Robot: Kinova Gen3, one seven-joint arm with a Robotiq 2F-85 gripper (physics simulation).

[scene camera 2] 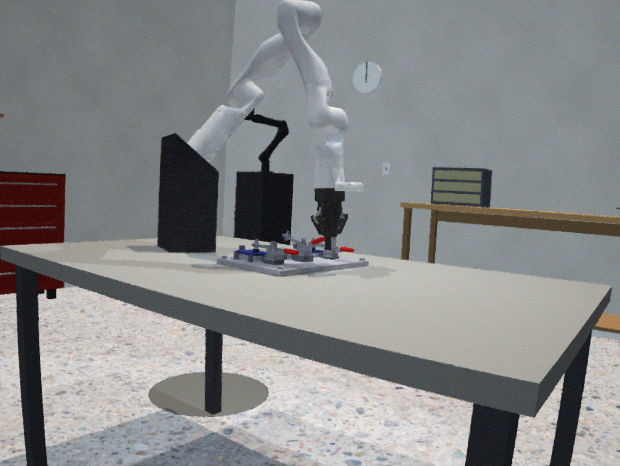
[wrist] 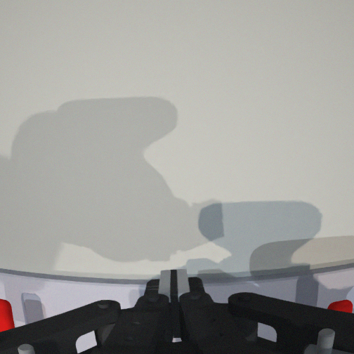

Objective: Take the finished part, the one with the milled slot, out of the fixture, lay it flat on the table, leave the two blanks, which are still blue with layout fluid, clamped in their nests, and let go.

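Frame: origin at the arm's base, x ahead, y left, z up, level; metres.
Seen in the pictures: gripper, fingertip midpoint: (scene camera 2: 330,252); arm's base at its link origin: (scene camera 2: 193,159).
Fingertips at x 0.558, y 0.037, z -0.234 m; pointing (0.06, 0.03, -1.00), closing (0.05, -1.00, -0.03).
Offsets run from my fingertips to a thing's top centre. "spot": to the spot under its first point. Level surfaces: height alone.
The fixture plate {spot: dy -0.164, dx -0.009, dz -0.040 m} (scene camera 2: 280,272) (wrist: 60,292) lies on the table, with grey toggle clamps and red handles. One blue blank {dy -0.102, dx -0.175, dz -0.014 m} (scene camera 2: 249,252) shows in a nest at the plate's left; part of another blue blank {dy +0.118, dx -0.182, dz -0.019 m} (scene camera 2: 316,251) shows behind the middle clamp {spot: dy -0.002, dx -0.091, dz -0.006 m} (scene camera 2: 303,250). The finished part with the milled slot cannot be made out in either view. My gripper (scene camera 2: 329,247) (wrist: 174,285) is shut and empty, pointing down, its fingertips low beside the right-hand clamp {dy +0.118, dx -0.100, dz +0.017 m} (scene camera 2: 331,255). Whether the fingers touch that clamp cannot be told. In the wrist view, red handles (wrist: 5,316) (wrist: 341,306) show at both sides.
The table {dz -0.050 m} (scene camera 2: 400,320) (wrist: 260,100) extends beyond the plate, with arm shadows on it. The arm's black pedestal (scene camera 2: 187,205) stands at the table's left back. Behind are another black pedestal (scene camera 2: 264,207), a wooden bench (scene camera 2: 501,212) with a drawer box (scene camera 2: 456,186), and a red cabinet (scene camera 2: 30,220).
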